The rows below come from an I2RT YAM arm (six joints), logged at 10 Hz.
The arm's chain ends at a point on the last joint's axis. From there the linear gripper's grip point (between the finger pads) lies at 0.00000 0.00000 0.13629 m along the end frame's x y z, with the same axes.
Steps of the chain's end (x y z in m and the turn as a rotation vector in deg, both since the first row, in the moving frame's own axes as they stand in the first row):
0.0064, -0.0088, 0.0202, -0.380, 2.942, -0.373
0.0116, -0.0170, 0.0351, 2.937, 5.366, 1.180
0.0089, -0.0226, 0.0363, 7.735, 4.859, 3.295
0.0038, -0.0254, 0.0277, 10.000, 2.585, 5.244
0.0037, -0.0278, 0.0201, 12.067, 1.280, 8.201
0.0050, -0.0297, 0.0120, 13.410, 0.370, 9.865
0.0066, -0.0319, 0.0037, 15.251, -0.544, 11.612
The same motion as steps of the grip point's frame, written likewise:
0.0134, -0.0079, 0.0200, -0.380, 2.942, -0.373
0.0244, -0.0238, 0.0343, 2.937, 5.366, 1.180
0.0209, -0.0406, 0.0346, 7.735, 4.859, 3.295
0.0110, -0.0487, 0.0255, 10.000, 2.585, 5.244
0.0088, -0.0560, 0.0171, 12.067, 1.280, 8.201
0.0086, -0.0611, 0.0083, 13.410, 0.370, 9.865
0.0090, -0.0676, -0.0011, 15.251, -0.544, 11.612

